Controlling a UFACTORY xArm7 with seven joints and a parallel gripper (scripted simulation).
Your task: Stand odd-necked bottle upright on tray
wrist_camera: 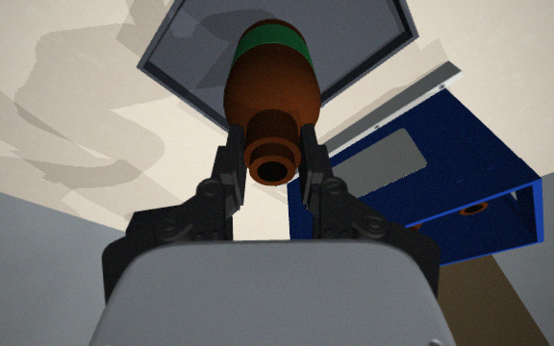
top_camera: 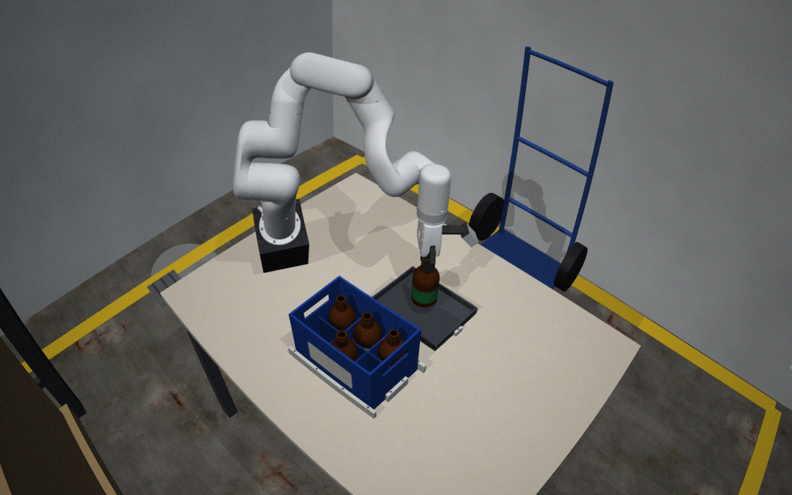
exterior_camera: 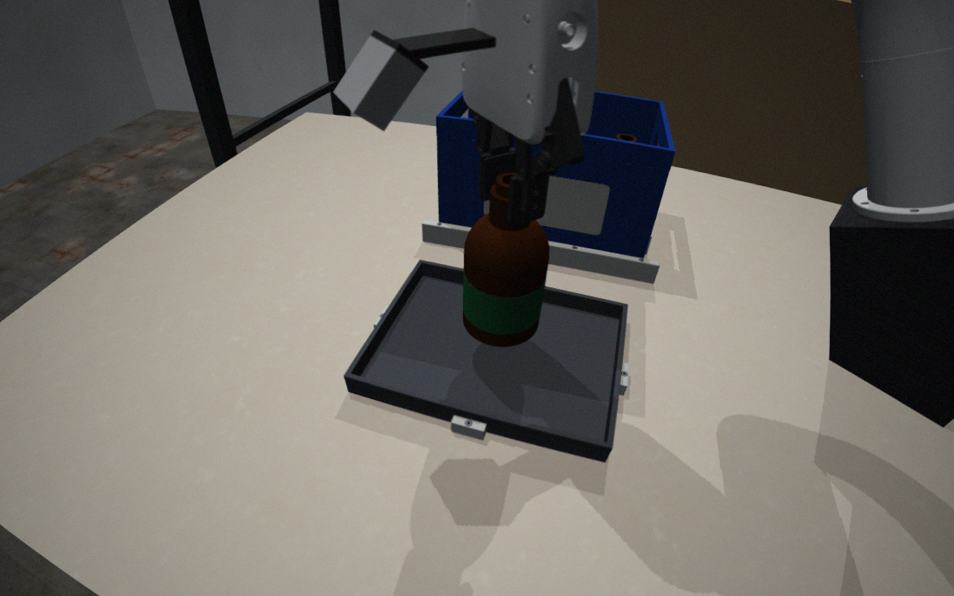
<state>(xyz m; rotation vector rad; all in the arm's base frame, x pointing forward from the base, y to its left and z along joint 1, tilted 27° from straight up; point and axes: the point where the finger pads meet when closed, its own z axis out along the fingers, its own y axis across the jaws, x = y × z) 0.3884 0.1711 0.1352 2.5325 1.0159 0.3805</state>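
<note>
My gripper is now 7 cm above the glass bottle. The rest, counted from my hand: crate 3 cm behind, 27 cm to the right, 11 cm below; then dark grey tray 18 cm below.
</note>
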